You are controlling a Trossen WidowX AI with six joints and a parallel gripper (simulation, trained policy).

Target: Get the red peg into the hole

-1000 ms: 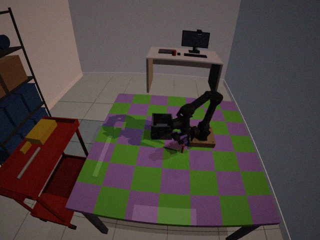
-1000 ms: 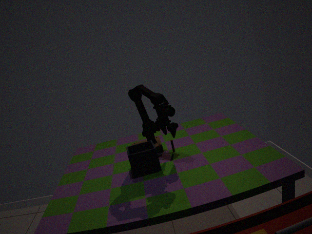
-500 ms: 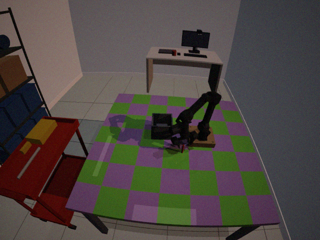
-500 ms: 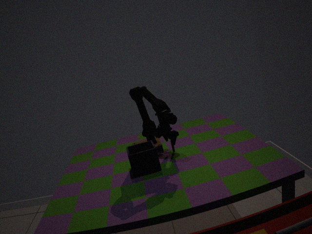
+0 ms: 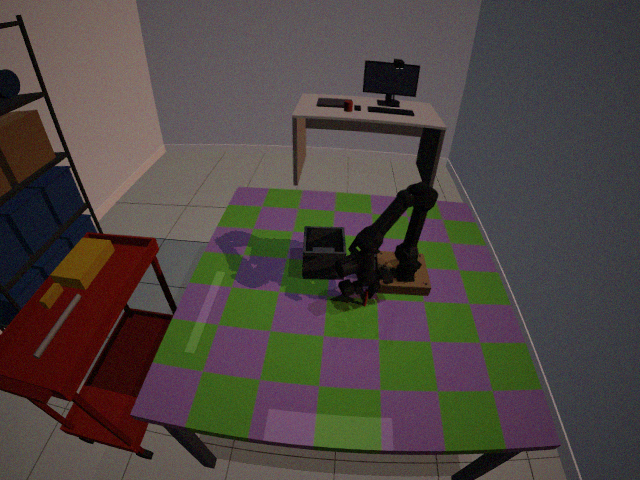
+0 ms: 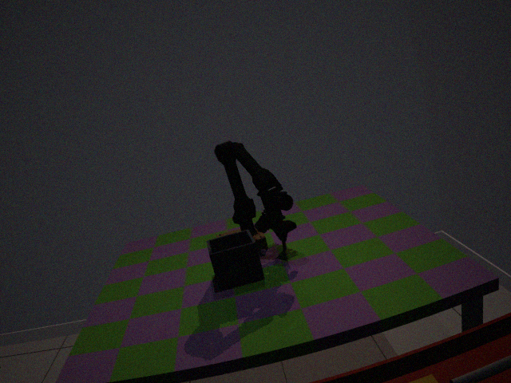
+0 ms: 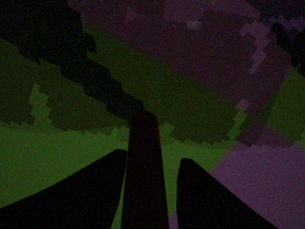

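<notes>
The grey plate lies 20 cm to the right of my gripper tip, 16 cm ahead of it and 2 cm above it. The rest, counted from my gripper tip: red peg 1 cm above.
</notes>
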